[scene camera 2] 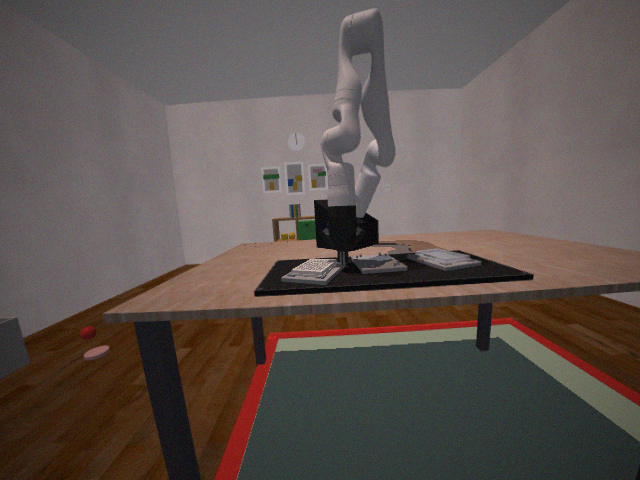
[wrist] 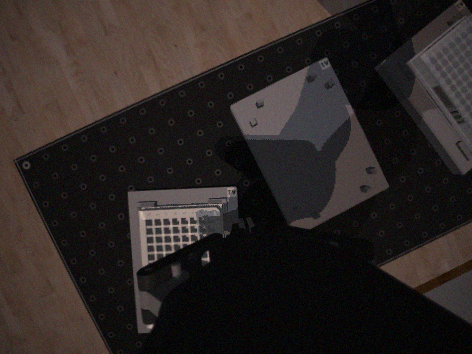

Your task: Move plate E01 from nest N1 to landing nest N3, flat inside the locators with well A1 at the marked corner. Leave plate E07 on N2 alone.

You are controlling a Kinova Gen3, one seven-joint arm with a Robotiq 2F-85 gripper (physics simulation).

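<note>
A white well plate [scene camera 2: 315, 266] [wrist: 172, 232] lies on the left nest [scene camera 2: 302, 280] [wrist: 134, 260], whose A1 mark is at its upper right corner in the wrist view; the plate's label is hidden. The middle nest [scene camera 2: 385, 267] [wrist: 367, 150] holds no plate and shows small locators. A paler plate [scene camera 2: 447, 256] [wrist: 445, 75] lies on the right nest [scene camera 2: 457, 266] [wrist: 430, 120]; its label looks like E01, but is blurred. I cannot read the nest numbers. My gripper [scene camera 2: 342, 262] [wrist: 245, 227] is shut and empty, low between the left and middle nests, close beside the left nest's marked corner.
The nests stand on a black perforated board [scene camera 2: 413, 279] [wrist: 100, 185] on the wooden table [scene camera 2: 206, 289] [wrist: 100, 60]. The arm casts shadows over the middle nest. The dark gripper body covers the lower part of the left nest in the wrist view.
</note>
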